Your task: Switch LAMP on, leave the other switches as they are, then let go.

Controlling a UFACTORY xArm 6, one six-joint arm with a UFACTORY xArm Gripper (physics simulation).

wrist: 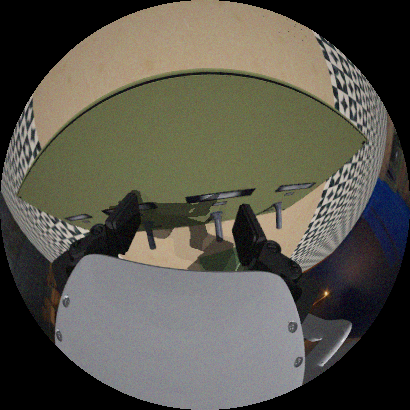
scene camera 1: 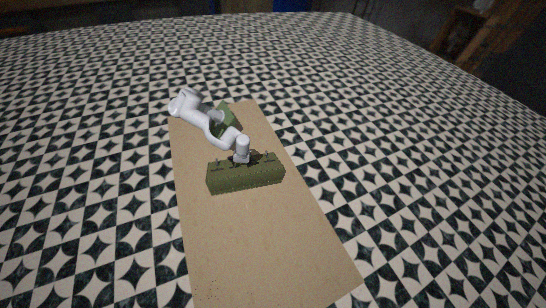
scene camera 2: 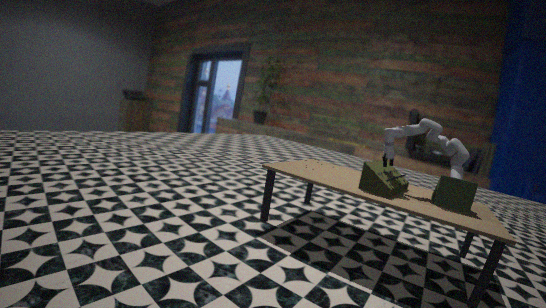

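Where they show: gripper, between the fingertips: (wrist: 186, 212) (scene camera 1: 240, 164) (scene camera 2: 388, 166); arm's base, origin of its link: (scene camera 1: 219, 117) (scene camera 2: 456, 188).
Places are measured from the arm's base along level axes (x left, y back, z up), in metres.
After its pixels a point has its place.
Note:
An olive-green switch box (scene camera 1: 247, 181) {x -0.094, y -0.639, z -0.030 m} (scene camera 2: 372, 181) {x 0.172, y -0.630, z -0.062 m} (wrist: 200, 125) {x -0.124, y -0.597, z 0.041 m} stands on the table with a sloped face. In the wrist view three grey levers show: a left one (wrist: 151, 236) {x 0.021, y -0.473, z -0.022 m}, a middle one (wrist: 217, 227) {x -0.088, y -0.437, z -0.022 m} and a right one (wrist: 278, 216) {x -0.199, y -0.396, z -0.022 m}. The left finger hides the place of a further lever. The dark label plates are too blurred to read, so I cannot tell which switch is LAMP. My gripper (scene camera 2: 388, 163) {x -0.085, y -0.539, z 0.034 m} (wrist: 186, 212) {x -0.085, y -0.539, z 0.034 m} is open and empty, close above the box's sloped face. The left and middle levers appear in the gap between the fingers; contact is not visible.
A second green block (scene camera 1: 228, 117) {x 0.042, y -0.090, z 0.049 m} (scene camera 2: 455, 194) {x 0.083, y -0.018, z -0.032 m} (wrist: 220, 260) {x -0.012, y -0.144, z -0.100 m} stands behind the switch box, near the arm's base. Both stand on a long tan table (scene camera 1: 250, 240) {x -0.252, y -0.944, z -0.140 m} (scene camera 2: 320, 172) {x -0.080, y -1.075, z -0.140 m} with dark legs. The arm reaches across from the base end. Small dark specks lie at the table's far end from the base.

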